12 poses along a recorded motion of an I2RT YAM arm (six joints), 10 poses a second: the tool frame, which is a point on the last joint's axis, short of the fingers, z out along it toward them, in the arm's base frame.
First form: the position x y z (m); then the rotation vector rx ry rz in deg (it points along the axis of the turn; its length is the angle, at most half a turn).
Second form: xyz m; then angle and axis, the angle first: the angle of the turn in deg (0 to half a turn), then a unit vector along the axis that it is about. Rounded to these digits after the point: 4 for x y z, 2 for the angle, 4 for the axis.
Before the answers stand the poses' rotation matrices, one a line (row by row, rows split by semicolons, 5 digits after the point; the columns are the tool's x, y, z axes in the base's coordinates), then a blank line. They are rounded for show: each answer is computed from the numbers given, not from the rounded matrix.
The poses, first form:
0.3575 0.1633 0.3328 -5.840 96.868 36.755
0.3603 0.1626 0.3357 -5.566 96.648 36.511
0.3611 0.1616 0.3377 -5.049 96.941 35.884
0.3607 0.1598 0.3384 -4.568 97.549 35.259
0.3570 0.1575 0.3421 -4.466 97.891 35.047
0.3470 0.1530 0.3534 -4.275 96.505 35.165
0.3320 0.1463 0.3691 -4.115 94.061 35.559
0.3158 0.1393 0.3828 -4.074 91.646 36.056
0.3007 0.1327 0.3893 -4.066 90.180 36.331
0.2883 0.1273 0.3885 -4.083 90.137 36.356
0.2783 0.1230 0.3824 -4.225 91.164 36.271
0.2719 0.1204 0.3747 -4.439 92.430 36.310
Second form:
-0.23412 -0.40905 0.88197; 0.27897 0.84076 0.46400; -0.93132 0.35468 -0.08273
-0.22927 -0.40514 0.88504; 0.28123 0.84291 0.45871; -0.93185 0.35407 -0.07932
-0.23038 -0.39352 0.88998; 0.28080 0.84879 0.44800; -0.93171 0.35312 -0.08505
-0.23658 -0.38097 0.89381; 0.27854 0.85472 0.43804; -0.93083 0.35259 -0.09609
-0.24084 -0.37683 0.89442; 0.27648 0.85673 0.43540; -0.93035 0.35215 -0.10215
-0.21945 -0.38125 0.89805; 0.28588 0.85495 0.43282; -0.93280 0.35172 -0.07863
-0.18269 -0.39251 0.90142; 0.30197 0.85013 0.43138; -0.93565 0.35102 -0.03679
-0.14702 -0.40587 0.90203; 0.31756 0.84429 0.43165; -0.93677 0.34991 0.00476
-0.12524 -0.41398 0.90163; 0.32668 0.84090 0.43147; -0.93680 0.34858 0.02992
-0.12471 -0.41454 0.90145; 0.32690 0.84064 0.43180; -0.93679 0.34853 0.03068
-0.14061 -0.41119 0.90064; 0.31992 0.84201 0.43437; -0.93695 0.34921 0.01316
-0.16110 -0.40867 0.89835; 0.31205 0.84245 0.43920; -0.93631 0.35109 -0.00819

0.3575 0.1633 0.3328 103.77 -0.0563 0.9335 0.3542
0.3603 0.1626 0.3357 103.46 -0.0538 0.9341 0.3529
0.3611 0.1616 0.3377 103.49 -0.0488 0.9367 0.3467
0.3607 0.1598 0.3384 103.83 -0.0440 0.9395 0.3396
0.3570 0.1575 0.3421 104.07 -0.0429 0.9406 0.3368
0.3470 0.1530 0.3534 102.80 -0.0416 0.9388 0.3421
0.3320 0.1463 0.3691 100.64 -0.0409 0.9346 0.3533
0.3158 0.1393 0.3828 98.57 -0.0413 0.9298 0.3658
0.3007 0.1327 0.3893 97.31 -0.0418 0.9267 0.3734
0.2883 0.1273 0.3885 97.28 -0.0420 0.9266 0.3737
0.2783 0.1230 0.3824 98.21 -0.0430 0.9283 0.3693
0.2719 0.1204 0.3747 99.41 -0.0447 0.9298 0.3653

